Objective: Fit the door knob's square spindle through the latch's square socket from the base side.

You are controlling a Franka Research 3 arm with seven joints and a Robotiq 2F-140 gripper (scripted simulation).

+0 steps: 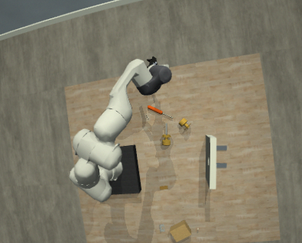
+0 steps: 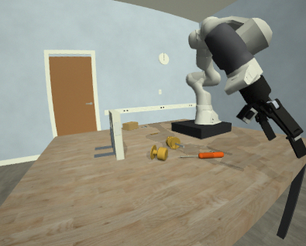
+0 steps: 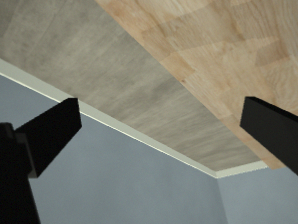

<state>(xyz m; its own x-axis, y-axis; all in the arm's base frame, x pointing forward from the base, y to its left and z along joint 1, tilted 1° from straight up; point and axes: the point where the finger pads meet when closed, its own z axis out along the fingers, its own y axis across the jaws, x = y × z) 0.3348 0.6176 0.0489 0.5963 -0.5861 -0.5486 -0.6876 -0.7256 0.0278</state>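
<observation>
My gripper is now 46 cm to the left of the brass door knob, 9 cm above it and 7 cm short of it. The rest, counted from my hand: brass knob 39 cm to the right, 21 cm ahead, 9 cm below; then screw 31 cm to the right, 12 cm below, 4 cm behind; then cardboard box 114 cm to the right, 9 cm below, 6 cm ahead.
</observation>
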